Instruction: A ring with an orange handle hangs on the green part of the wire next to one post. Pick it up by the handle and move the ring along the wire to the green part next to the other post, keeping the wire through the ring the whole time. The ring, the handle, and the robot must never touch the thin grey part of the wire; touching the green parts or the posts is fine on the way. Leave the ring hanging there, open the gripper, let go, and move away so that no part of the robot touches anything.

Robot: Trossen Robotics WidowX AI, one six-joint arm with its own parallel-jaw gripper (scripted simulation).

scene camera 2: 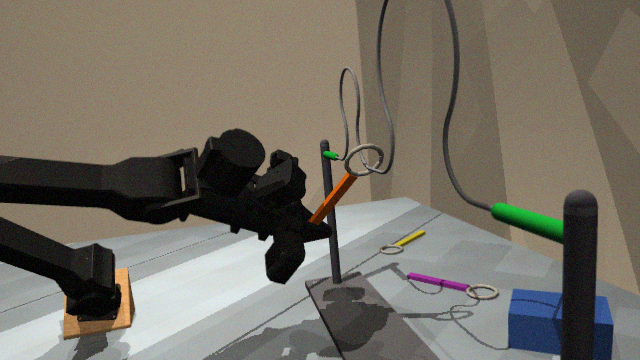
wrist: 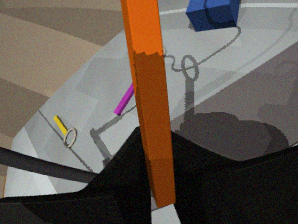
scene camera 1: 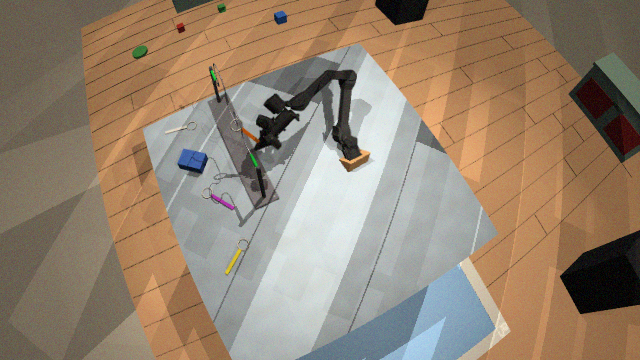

Labels:
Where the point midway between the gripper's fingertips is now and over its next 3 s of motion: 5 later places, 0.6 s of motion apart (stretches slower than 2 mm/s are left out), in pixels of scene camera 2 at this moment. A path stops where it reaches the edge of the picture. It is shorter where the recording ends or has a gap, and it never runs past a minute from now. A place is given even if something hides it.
My gripper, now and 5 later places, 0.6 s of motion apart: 330, 232; 318, 192; 311, 146; 308, 106; 308, 89; 309, 106

